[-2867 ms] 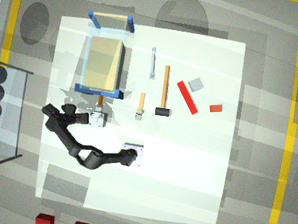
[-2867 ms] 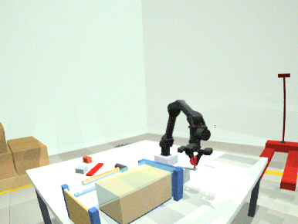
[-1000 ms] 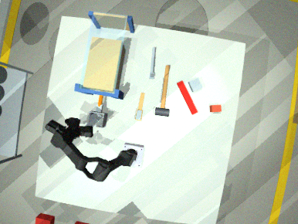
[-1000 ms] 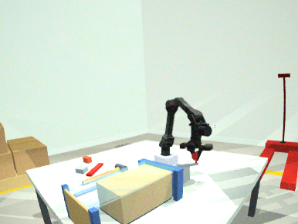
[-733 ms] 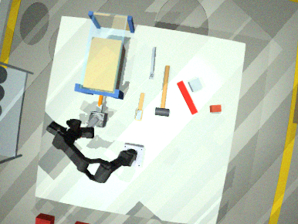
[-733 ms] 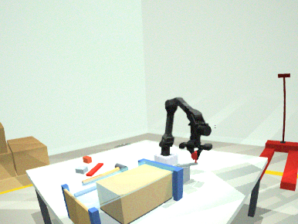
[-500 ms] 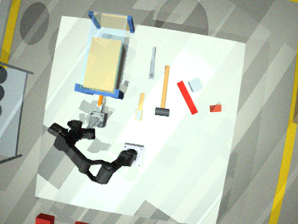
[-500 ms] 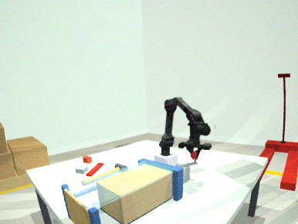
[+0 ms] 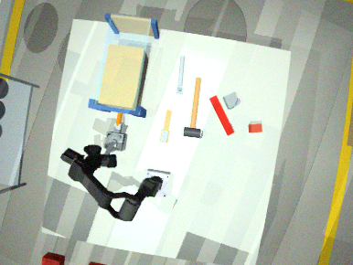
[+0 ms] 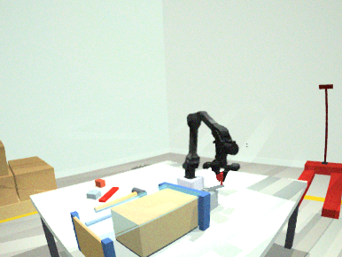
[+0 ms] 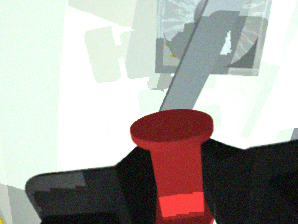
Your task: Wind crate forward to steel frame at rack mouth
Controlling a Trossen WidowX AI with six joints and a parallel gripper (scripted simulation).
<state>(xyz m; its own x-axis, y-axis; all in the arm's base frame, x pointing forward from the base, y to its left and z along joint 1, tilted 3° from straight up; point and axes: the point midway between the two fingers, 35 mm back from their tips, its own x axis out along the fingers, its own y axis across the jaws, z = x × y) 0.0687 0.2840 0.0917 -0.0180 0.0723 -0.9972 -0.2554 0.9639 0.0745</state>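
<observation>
The winch handle is 30 mm ahead of my gripper tip, 10 mm to the right of it and 10 mm below it. Round my gripper tip: winch: 80 mm below, 80 mm ahead, 40 mm to the right; then red grip: 20 mm above; then blue frame: 250 mm ahead, 10 mm to the right, 10 mm below.
</observation>
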